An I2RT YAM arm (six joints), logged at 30 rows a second.
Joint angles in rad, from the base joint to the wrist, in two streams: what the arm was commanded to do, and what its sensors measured. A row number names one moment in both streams.
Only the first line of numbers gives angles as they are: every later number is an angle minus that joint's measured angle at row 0.
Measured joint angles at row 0: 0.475 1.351 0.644 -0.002 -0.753 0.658
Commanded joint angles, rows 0 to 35: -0.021 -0.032 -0.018 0.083 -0.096 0.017; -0.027 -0.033 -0.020 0.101 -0.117 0.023; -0.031 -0.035 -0.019 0.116 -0.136 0.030; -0.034 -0.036 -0.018 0.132 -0.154 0.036; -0.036 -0.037 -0.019 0.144 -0.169 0.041; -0.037 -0.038 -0.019 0.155 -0.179 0.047; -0.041 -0.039 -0.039 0.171 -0.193 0.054; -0.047 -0.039 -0.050 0.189 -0.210 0.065; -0.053 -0.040 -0.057 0.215 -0.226 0.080; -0.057 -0.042 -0.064 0.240 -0.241 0.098; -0.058 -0.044 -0.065 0.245 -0.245 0.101; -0.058 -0.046 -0.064 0.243 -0.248 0.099; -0.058 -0.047 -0.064 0.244 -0.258 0.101; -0.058 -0.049 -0.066 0.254 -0.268 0.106; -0.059 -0.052 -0.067 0.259 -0.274 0.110; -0.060 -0.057 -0.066 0.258 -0.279 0.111; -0.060 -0.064 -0.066 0.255 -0.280 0.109; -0.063 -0.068 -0.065 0.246 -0.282 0.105; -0.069 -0.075 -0.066 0.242 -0.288 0.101; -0.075 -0.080 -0.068 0.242 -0.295 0.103; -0.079 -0.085 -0.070 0.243 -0.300 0.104; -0.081 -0.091 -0.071 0.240 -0.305 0.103; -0.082 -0.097 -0.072 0.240 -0.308 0.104; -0.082 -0.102 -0.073 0.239 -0.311 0.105; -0.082 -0.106 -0.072 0.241 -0.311 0.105; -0.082 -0.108 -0.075 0.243 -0.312 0.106; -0.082 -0.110 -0.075 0.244 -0.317 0.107; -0.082 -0.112 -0.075 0.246 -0.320 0.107; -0.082 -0.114 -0.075 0.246 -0.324 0.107; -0.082 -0.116 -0.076 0.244 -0.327 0.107; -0.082 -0.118 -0.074 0.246 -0.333 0.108; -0.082 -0.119 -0.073 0.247 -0.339 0.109; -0.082 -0.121 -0.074 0.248 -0.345 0.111; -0.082 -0.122 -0.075 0.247 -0.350 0.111; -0.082 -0.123 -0.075 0.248 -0.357 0.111; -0.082 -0.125 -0.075 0.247 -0.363 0.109
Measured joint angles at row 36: -0.083 -0.091 -0.074 0.219 -0.313 0.106
